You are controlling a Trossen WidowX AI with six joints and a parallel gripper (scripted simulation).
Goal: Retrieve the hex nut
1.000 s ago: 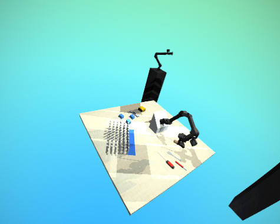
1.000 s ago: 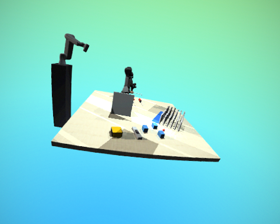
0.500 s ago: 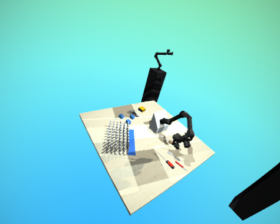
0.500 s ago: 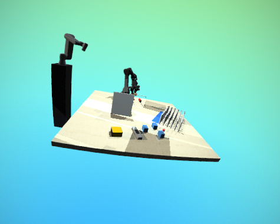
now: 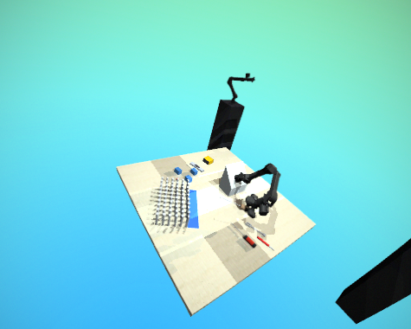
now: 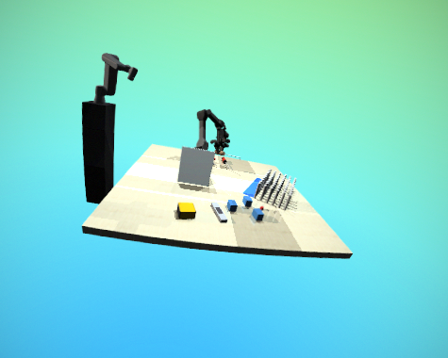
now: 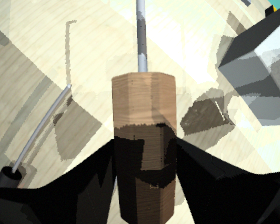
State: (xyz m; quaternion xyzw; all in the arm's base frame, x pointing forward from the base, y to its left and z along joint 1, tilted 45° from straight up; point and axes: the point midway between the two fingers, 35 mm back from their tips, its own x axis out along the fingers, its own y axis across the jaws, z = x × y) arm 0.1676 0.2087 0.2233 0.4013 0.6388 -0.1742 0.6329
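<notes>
The blue taped strip is 290 mm ahead of my gripper tip, 260 mm to the right of it and 120 mm below it. Round my gripper tip: grey forked tool 50 mm behind, 130 mm to the left, 120 mm below; wooden-handled tool 70 mm ahead, 70 mm to the right, 20 mm above; red tool 30 mm behind, 280 mm to the left, 110 mm below.
</notes>
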